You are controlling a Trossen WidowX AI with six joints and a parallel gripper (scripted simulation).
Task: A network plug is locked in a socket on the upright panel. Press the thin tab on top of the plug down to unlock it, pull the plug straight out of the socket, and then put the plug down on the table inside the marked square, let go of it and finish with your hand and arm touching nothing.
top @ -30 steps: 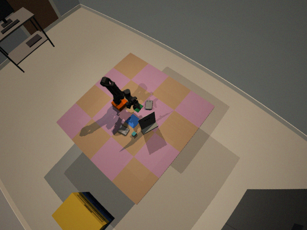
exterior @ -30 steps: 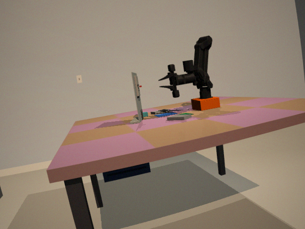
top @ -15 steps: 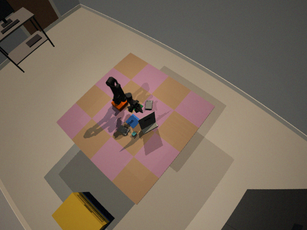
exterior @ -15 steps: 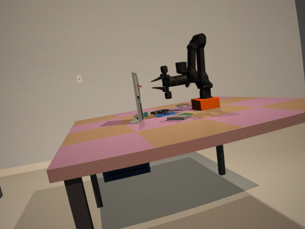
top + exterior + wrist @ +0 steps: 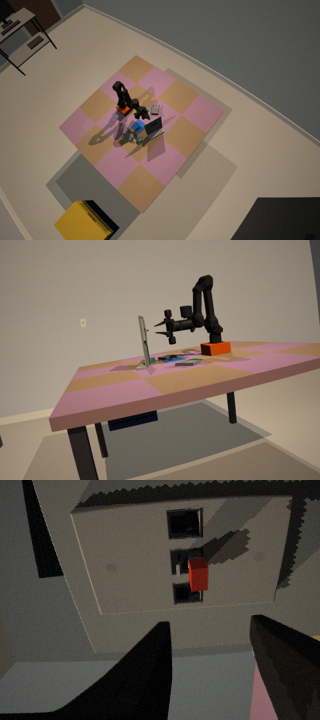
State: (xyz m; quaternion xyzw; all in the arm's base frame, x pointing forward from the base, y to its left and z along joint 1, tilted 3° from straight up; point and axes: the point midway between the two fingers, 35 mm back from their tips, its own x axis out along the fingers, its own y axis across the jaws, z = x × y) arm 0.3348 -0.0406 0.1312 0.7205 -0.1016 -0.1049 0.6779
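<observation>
Right now my gripper tip is 4 cm short of the red plug and 3 cm to the left of it. From my gripper tip the other things lie so: teal block 18 cm to the right, 18 cm below, 3 cm behind; blue marked square 19 cm below, 12 cm behind, 6 cm to the right; grey panel 7 cm below, 6 cm ahead, 4 cm to the right.
</observation>
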